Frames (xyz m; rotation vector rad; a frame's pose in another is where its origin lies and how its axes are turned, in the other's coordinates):
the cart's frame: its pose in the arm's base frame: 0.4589 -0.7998 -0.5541 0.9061 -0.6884 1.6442
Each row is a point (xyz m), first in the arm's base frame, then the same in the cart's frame.
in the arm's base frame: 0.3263 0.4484 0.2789
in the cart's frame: 1.3746 -0.1716 -0.5920
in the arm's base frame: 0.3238 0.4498 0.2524
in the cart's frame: 1.3534 -0.1698 -0.6081
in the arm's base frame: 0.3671 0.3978 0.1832
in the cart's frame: 1.2624 -0.1997 -0.5940
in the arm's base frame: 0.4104 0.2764 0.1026
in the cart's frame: 1.1252 -0.2124 -0.5297
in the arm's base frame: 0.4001 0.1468 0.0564
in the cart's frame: 1.0194 -0.1708 -0.4515
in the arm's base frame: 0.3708 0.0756 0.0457
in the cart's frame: 0.9765 -0.1249 -0.4057
